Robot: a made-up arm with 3 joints. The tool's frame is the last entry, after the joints.
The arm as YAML. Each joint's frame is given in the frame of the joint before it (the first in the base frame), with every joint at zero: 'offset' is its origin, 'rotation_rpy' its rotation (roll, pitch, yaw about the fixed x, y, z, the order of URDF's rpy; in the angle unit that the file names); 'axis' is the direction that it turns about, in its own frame. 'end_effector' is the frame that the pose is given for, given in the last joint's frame.
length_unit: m
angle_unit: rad
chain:
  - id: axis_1
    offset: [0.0, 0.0, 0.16]
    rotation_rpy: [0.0, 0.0, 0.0]
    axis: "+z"
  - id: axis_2
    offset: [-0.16, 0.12, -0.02]
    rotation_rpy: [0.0, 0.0, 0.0]
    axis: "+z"
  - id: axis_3
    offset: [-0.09, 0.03, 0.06]
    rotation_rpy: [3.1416, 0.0, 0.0]
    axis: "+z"
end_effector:
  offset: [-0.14, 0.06, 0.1]
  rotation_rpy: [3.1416, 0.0, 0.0]
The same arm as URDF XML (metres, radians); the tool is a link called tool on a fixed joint. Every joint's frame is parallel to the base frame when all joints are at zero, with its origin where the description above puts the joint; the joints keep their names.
<robot name="arm">
<link name="base"/>
<link name="link1"/>
<link name="link2"/>
<link name="link3"/>
<link name="tool"/>
<joint name="axis_1" type="continuous"><parent link="base"/><child link="link1"/><origin xyz="0 0 0.16" rpy="0 0 0"/><axis xyz="0 0 1"/></joint>
<joint name="axis_2" type="continuous"><parent link="link1"/><child link="link2"/><origin xyz="-0.16 0.12 -0.02" rpy="0 0 0"/><axis xyz="0 0 1"/></joint>
<joint name="axis_3" type="continuous"><parent link="link2"/><child link="link3"/><origin xyz="-0.09 0.03 0.06" rpy="0 0 0"/><axis xyz="0 0 -1"/></joint>
<joint name="tool_fixed" type="fixed"><parent link="link3"/><child link="tool"/><origin xyz="-0.14 -0.06 -0.1" rpy="0 0 0"/></joint>
</robot>

